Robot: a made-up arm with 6 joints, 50 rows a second.
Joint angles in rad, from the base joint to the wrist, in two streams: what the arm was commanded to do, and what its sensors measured. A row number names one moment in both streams.
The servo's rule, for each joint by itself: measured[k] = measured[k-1] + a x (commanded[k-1-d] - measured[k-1]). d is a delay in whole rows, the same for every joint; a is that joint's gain. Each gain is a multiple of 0.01, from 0.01 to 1. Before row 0 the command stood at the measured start. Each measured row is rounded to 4 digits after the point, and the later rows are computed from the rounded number. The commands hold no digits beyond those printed.
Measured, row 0: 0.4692, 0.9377, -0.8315, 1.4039, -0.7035, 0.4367
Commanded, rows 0 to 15: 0.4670, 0.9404, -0.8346, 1.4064, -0.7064, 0.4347; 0.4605, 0.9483, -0.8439, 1.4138, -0.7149, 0.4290; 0.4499, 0.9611, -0.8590, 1.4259, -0.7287, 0.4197; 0.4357, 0.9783, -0.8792, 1.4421, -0.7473, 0.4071; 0.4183, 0.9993, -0.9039, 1.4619, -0.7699, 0.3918; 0.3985, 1.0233, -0.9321, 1.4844, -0.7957, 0.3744; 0.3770, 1.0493, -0.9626, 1.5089, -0.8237, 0.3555; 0.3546, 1.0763, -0.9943, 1.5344, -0.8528, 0.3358; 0.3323, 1.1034, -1.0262, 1.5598, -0.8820, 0.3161; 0.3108, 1.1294, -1.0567, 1.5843, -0.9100, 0.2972; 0.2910, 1.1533, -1.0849, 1.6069, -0.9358, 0.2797; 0.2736, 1.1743, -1.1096, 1.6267, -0.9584, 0.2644; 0.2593, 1.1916, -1.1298, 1.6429, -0.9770, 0.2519; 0.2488, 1.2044, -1.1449, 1.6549, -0.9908, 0.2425; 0.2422, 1.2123, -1.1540, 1.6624, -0.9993, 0.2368; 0.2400, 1.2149, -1.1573, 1.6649, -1.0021, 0.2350
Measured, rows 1 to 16: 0.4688, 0.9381, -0.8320, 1.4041, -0.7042, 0.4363; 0.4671, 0.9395, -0.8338, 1.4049, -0.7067, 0.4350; 0.4637, 0.9425, -0.8376, 1.4066, -0.7118, 0.4322; 0.4581, 0.9475, -0.8438, 1.4094, -0.7200, 0.4277; 0.4501, 0.9548, -0.8528, 1.4136, -0.7315, 0.4212; 0.4398, 0.9644, -0.8647, 1.4193, -0.7463, 0.4128; 0.4272, 0.9763, -0.8794, 1.4265, -0.7641, 0.4025; 0.4127, 0.9903, -0.8966, 1.4351, -0.7845, 0.3905; 0.3966, 1.0061, -0.9160, 1.4451, -0.8069, 0.3771; 0.3794, 1.0234, -0.9371, 1.4562, -0.8306, 0.3627; 0.3617, 1.0416, -0.9593, 1.4683, -0.8548, 0.3478; 0.3441, 1.0602, -0.9818, 1.4810, -0.8786, 0.3328; 0.3271, 1.0786, -1.0040, 1.4940, -0.9012, 0.3182; 0.3114, 1.0962, -1.0251, 1.5069, -0.9218, 0.3046; 0.2976, 1.1125, -1.0444, 1.5193, -0.9396, 0.2924; 0.2861, 1.1268, -1.0613, 1.5309, -0.9540, 0.2821
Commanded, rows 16 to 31: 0.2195, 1.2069, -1.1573, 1.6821, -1.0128, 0.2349; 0.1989, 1.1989, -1.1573, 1.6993, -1.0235, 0.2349; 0.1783, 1.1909, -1.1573, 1.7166, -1.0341, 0.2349; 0.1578, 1.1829, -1.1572, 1.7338, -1.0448, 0.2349; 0.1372, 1.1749, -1.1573, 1.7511, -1.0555, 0.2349; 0.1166, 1.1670, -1.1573, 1.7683, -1.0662, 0.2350; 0.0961, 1.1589, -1.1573, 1.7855, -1.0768, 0.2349; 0.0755, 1.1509, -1.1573, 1.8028, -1.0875, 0.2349; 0.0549, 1.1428, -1.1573, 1.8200, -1.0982, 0.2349; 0.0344, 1.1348, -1.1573, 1.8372, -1.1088, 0.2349; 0.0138, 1.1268, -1.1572, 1.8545, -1.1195, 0.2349; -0.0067, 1.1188, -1.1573, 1.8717, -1.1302, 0.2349; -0.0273, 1.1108, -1.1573, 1.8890, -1.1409, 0.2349; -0.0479, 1.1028, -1.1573, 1.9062, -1.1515, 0.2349; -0.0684, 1.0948, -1.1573, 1.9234, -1.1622, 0.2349; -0.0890, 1.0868, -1.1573, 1.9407, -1.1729, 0.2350
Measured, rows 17 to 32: 0.2728, 1.1380, -1.0757, 1.5430, -0.9675, 0.2736; 0.2580, 1.1465, -1.0879, 1.5555, -0.9804, 0.2666; 0.2421, 1.1527, -1.0983, 1.5684, -0.9928, 0.2609; 0.2252, 1.1569, -1.1071, 1.5816, -1.0048, 0.2562; 0.2076, 1.1594, -1.1146, 1.5952, -1.0165, 0.2524; 0.1894, 1.1605, -1.1210, 1.6090, -1.0279, 0.2493; 0.1707, 1.1603, -1.1264, 1.6231, -1.0391, 0.2467; 0.1517, 1.1590, -1.1310, 1.6375, -1.0502, 0.2446; 0.1323, 1.1567, -1.1349, 1.6521, -1.0612, 0.2429; 0.1127, 1.1536, -1.1383, 1.6669, -1.0721, 0.2415; 0.0929, 1.1498, -1.1411, 1.6819, -1.0830, 0.2403; 0.0730, 1.1455, -1.1435, 1.6971, -1.0939, 0.2393; 0.0529, 1.1406, -1.1456, 1.7125, -1.1047, 0.2385; 0.0327, 1.1353, -1.1474, 1.7280, -1.1155, 0.2379; 0.0125, 1.1296, -1.1489, 1.7436, -1.1262, 0.2374; -0.0078, 1.1236, -1.1502, 1.7594, -1.1369, 0.2370
